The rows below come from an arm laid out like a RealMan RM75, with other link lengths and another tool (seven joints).
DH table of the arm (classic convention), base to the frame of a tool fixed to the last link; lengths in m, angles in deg. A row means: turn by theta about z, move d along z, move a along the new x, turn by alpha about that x. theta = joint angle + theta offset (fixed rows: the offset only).
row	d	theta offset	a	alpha
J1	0.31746	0	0	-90
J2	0	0	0	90
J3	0.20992	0	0	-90
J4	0	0	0	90
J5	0.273	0	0	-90
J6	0	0	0	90
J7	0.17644	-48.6	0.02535	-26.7
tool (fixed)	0.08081	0	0	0
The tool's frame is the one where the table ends.
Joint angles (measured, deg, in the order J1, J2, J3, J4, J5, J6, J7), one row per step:
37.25 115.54 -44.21 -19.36 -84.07 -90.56 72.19
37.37 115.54 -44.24 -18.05 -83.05 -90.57 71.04
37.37 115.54 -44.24 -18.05 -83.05 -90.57 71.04
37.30 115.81 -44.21 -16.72 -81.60 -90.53 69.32
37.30 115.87 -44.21 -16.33 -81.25 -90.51 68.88
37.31 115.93 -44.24 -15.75 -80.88 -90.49 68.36
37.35 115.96 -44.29 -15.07 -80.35 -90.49 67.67
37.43 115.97 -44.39 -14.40 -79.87 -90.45 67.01
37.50 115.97 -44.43 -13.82 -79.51 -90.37 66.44
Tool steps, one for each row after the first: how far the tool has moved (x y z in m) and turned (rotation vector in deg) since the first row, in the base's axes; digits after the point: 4 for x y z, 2 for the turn. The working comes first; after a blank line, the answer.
Tool pose at each row, in the base's axes (x y z in m, rotation vector in deg; the steps are taken from these numbers as rounded here):
0.1612 0.4160 0.0016 -153.83 -40.84 51.64
0.1612 0.4158 -0.0001 -152.89 -40.45 52.22
0.1612 0.4158 -0.0001 -152.89 -40.45 52.22
0.1611 0.4159 -0.0020 -151.29 -40.01 52.75
0.1611 0.4158 -0.0027 -150.93 -39.85 52.88
0.1615 0.4153 -0.0042 -150.62 -39.58 53.07
0.1617 0.4150 -0.0053 -150.15 -39.38 53.24
0.1619 0.4148 -0.0067 -149.78 -39.23 53.32
0.1623 0.4147 -0.0079 -149.49 -39.04 53.31

0.0000 -0.0002 -0.0017 0.55 0.76 -0.27
0.0000 -0.0002 -0.0017 0.55 0.76 -0.27
-0.0001 -0.0001 -0.0036 1.69 1.79 -0.64
-0.0001 -0.0002 -0.0043 1.94 2.04 -0.76
0.0003 -0.0007 -0.0058 2.12 2.31 -0.95
0.0005 -0.0010 -0.0069 2.44 2.63 -1.10
0.0007 -0.0012 -0.0083 2.72 2.85 -1.23
0.0011 -0.0013 -0.0095 2.97 3.00 -1.39

